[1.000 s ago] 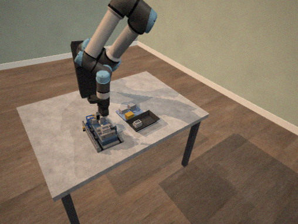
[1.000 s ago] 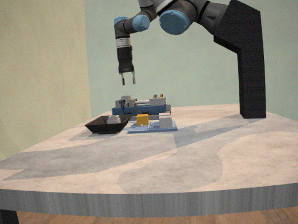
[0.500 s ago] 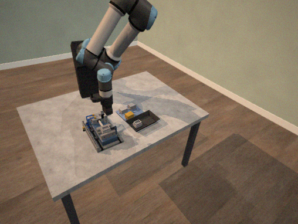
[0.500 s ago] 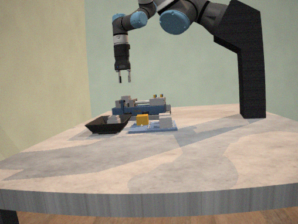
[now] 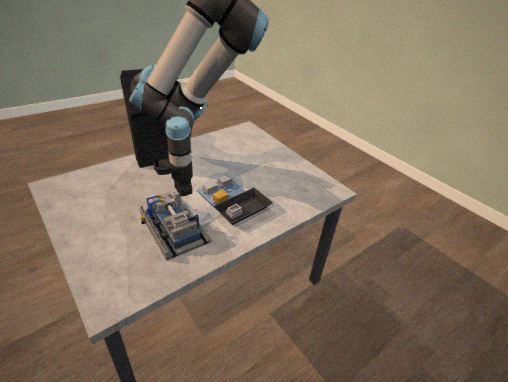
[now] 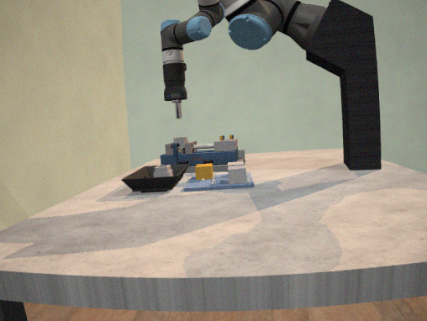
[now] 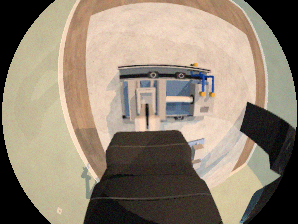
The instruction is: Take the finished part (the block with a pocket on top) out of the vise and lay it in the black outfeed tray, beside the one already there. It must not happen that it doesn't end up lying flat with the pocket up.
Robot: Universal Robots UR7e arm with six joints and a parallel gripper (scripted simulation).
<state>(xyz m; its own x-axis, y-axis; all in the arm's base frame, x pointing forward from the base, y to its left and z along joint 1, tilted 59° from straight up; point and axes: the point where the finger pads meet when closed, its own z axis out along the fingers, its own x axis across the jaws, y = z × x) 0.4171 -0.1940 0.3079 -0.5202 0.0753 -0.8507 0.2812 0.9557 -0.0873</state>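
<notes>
Right now my hand is 6 cm past the vise, 3 cm to the right of it and 16 cm above it. Round my hand: blue plate (2 cm behind, 34 cm to the left, 20 cm below); yellow block (1 cm ahead, 28 cm to the left, 17 cm below).
</notes>
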